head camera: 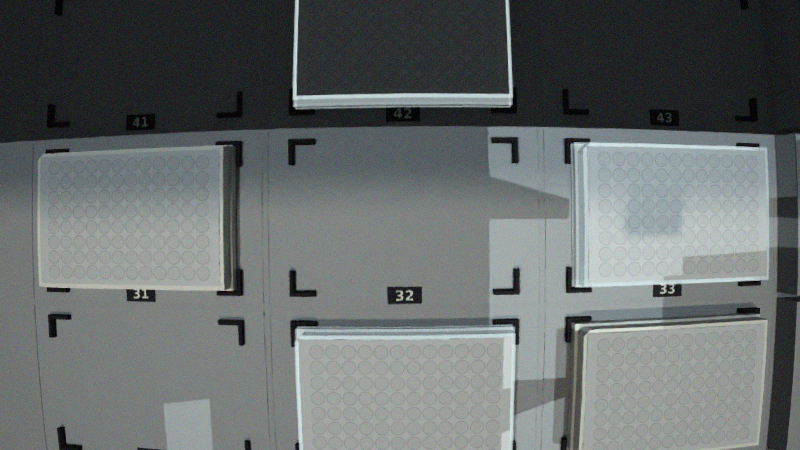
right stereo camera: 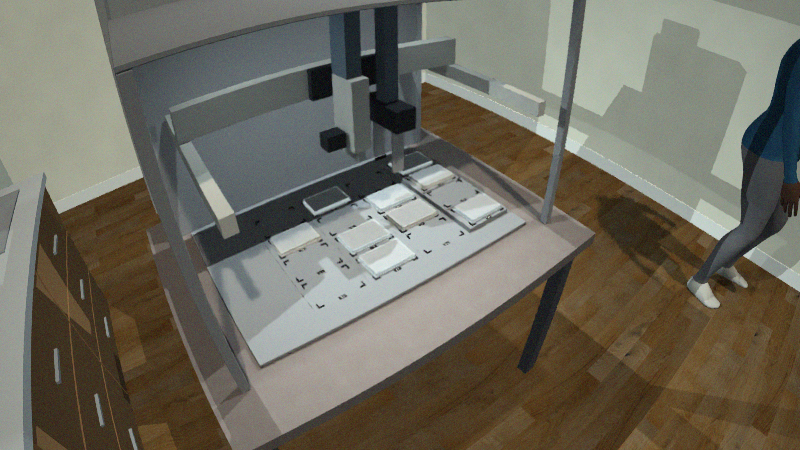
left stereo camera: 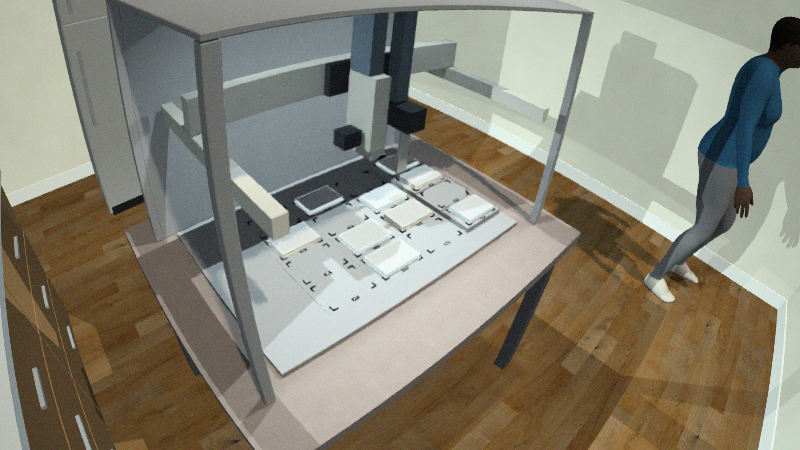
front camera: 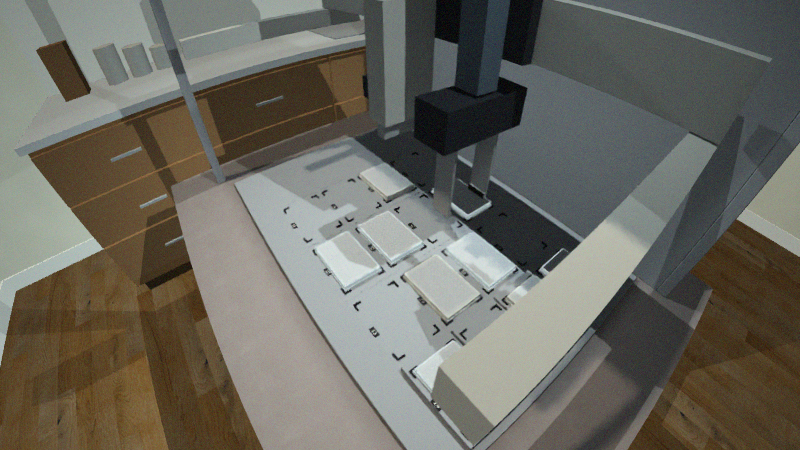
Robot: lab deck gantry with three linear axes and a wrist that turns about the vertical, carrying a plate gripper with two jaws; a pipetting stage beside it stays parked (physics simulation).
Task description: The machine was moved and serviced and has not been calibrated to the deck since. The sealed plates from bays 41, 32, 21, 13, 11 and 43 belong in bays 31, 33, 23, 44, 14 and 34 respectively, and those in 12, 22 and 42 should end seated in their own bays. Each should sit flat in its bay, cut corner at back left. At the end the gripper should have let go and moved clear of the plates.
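Where they show: gripper, fingertip midpoint: (right stereo camera: 388, 164) (left stereo camera: 389, 164) (front camera: 460, 201); robot's base, origin of the base link: (right stereo camera: 319, 308) (left stereo camera: 333, 310) (front camera: 283, 210).
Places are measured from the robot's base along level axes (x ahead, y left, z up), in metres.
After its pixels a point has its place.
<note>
My gripper (front camera: 461, 204) {x 0.358, y 0.210, z 0.160 m} is open, its two jaws apart with no plate between them, raised above the deck's back right part; one jaw shows in the left stereo view. White plates lie in bays 31 (head camera: 124, 218) {x 0.066, y 0.260, z 0.014 m} (front camera: 387, 179) {x 0.072, y 0.259, z 0.014 m}, 33 (head camera: 676, 212) {x 0.390, y 0.260, z 0.014 m} (front camera: 481, 257) {x 0.396, y 0.259, z 0.014 m}, 23 (head camera: 671, 386) {x 0.390, y 0.156, z 0.014 m} (front camera: 441, 284) {x 0.395, y 0.151, z 0.015 m}, 22 (head camera: 402, 391) {x 0.228, y 0.161, z 0.014 m} (front camera: 389, 235) {x 0.235, y 0.148, z 0.014 m} and 42 (head camera: 402, 50) {x 0.230, y 0.352, z 0.014 m} (front camera: 471, 207) {x 0.277, y 0.352, z 0.014 m}. Others lie in bays 12 (front camera: 347, 260) {x 0.240, y 0.042, z 0.014 m} (left stereo camera: 392, 257) {x 0.224, y 0.040, z 0.014 m}, 14 (left stereo camera: 472, 207) {x 0.554, y 0.040, z 0.029 m}, 34 (left stereo camera: 420, 176) {x 0.550, y 0.253, z 0.029 m} and 44 (right stereo camera: 413, 162) {x 0.560, y 0.354, z 0.029 m}. Plates 31 and 23 show their cut corner at back left; other cut corners are hard to tell.
The parked pipetting stage (left stereo camera: 367, 111) hangs left of the gripper. A pale side beam (front camera: 570, 296) {x 0.621, y -0.019, z 0.400 m} partly hides the plates in bays 14, 34 and 44 in the front view. Frame posts (left stereo camera: 220, 195) {x -0.265, y -0.116, z 0.493 m} stand at the table corners. A person (left stereo camera: 738, 123) stands beyond the table's right side.
</note>
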